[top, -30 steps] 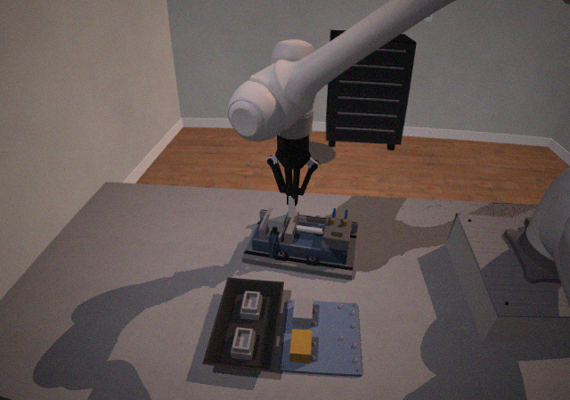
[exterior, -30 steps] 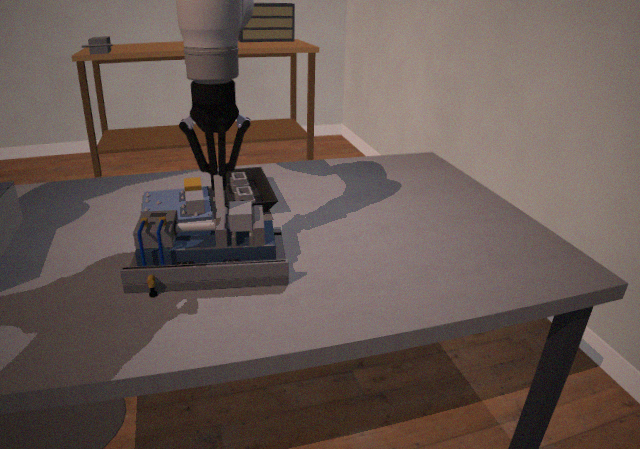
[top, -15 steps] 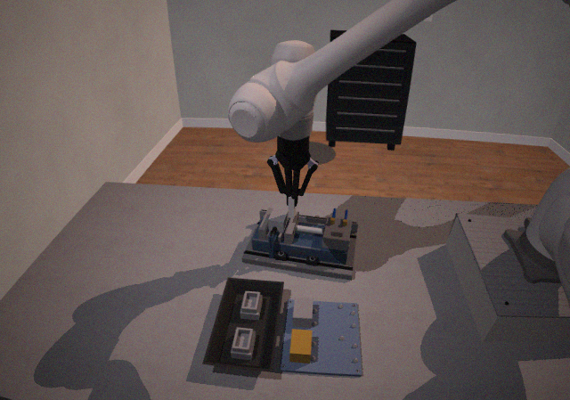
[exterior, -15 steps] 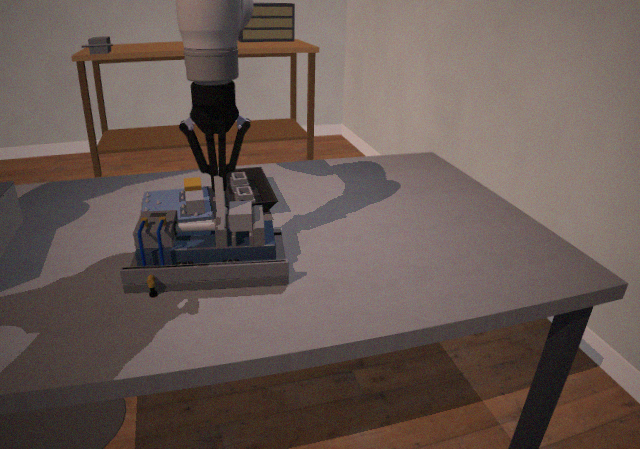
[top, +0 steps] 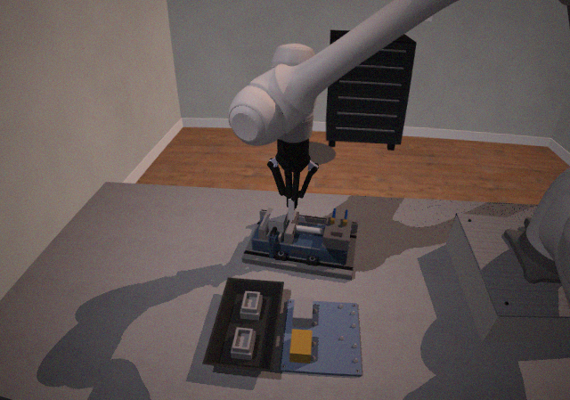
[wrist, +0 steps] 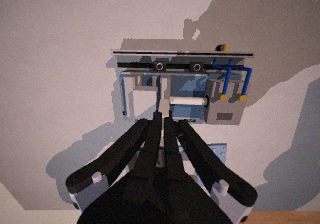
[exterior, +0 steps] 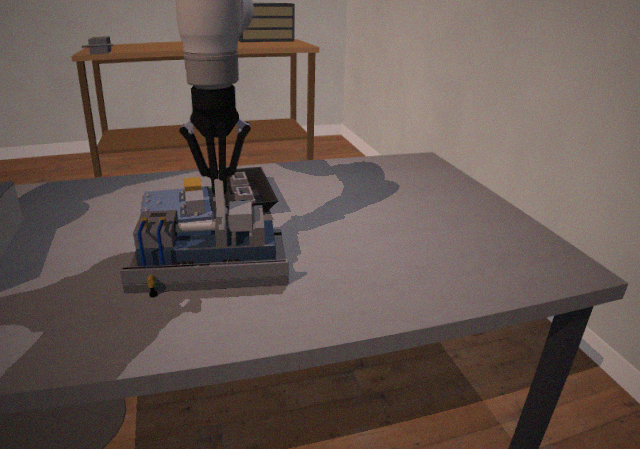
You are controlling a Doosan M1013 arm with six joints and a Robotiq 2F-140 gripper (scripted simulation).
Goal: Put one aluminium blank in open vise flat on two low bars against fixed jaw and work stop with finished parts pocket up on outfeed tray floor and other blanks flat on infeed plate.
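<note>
The blue vise lies 110 mm below my hand and 30 mm behind it. Round my hand: brass blank: 330 mm to the left, 120 mm below, 60 mm behind; aluminium blank: 240 mm to the left, 120 mm below, 50 mm behind; infeed plate: 290 mm to the left, 140 mm below, 100 mm behind.
</note>
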